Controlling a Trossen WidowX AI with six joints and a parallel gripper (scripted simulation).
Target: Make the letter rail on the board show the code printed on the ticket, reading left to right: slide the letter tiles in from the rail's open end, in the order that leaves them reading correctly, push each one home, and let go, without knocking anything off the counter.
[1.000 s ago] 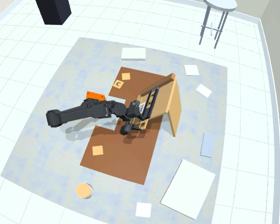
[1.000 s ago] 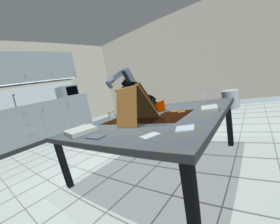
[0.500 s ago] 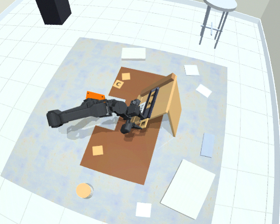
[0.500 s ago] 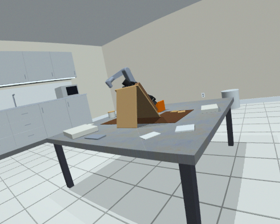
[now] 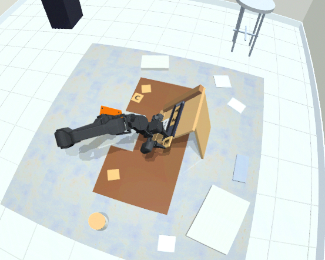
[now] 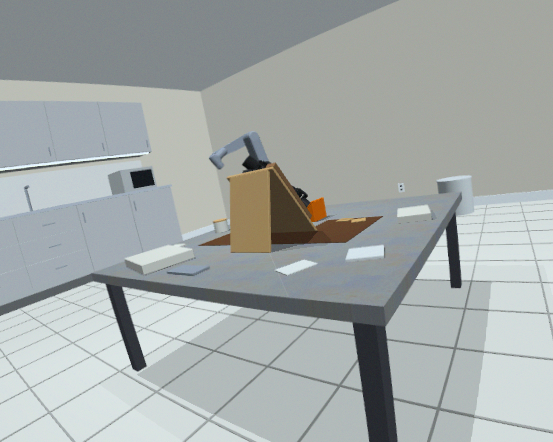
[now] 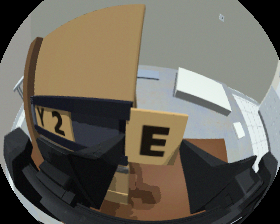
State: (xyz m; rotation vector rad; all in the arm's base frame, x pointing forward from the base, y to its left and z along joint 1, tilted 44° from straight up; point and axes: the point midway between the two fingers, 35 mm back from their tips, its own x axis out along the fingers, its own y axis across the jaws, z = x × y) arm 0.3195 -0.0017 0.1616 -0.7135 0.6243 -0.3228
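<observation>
My gripper tip is now 40 mm past the white ticket, 130 mm to the right of it and 80 mm above it. From my gripper tip the other things lie so: grey card (400 mm ahead, 20 mm to the left, 160 mm below); then white box (310 mm ahead, 270 mm to the right, 150 mm below); then brown mat (140 mm behind, 100 mm to the left, 170 mm below).
</observation>
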